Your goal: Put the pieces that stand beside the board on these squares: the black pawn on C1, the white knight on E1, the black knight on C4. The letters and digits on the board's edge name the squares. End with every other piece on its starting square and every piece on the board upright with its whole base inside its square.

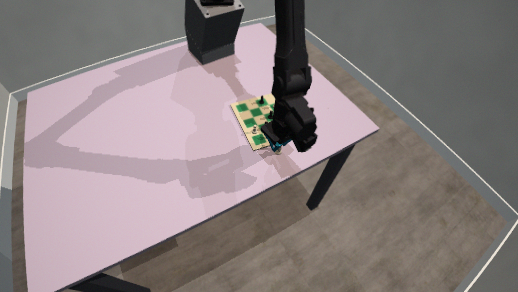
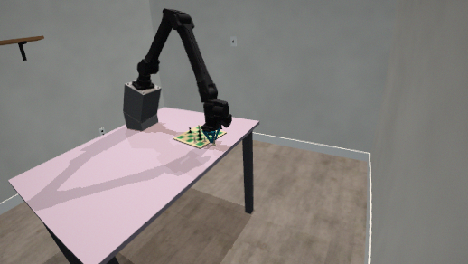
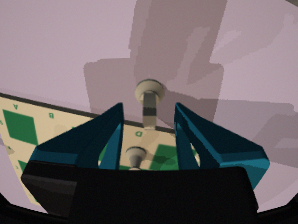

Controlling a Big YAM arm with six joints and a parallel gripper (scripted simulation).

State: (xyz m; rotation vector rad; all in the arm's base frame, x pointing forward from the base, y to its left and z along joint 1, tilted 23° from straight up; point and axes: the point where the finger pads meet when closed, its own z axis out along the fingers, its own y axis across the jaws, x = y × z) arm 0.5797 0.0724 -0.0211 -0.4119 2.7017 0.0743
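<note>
My gripper is now 10 mm above the white knight. Round my hand: black knight 110 mm behind, 170 mm to the left, 10 mm below; chessboard 140 mm behind, 30 mm to the left, 20 mm below.
</note>
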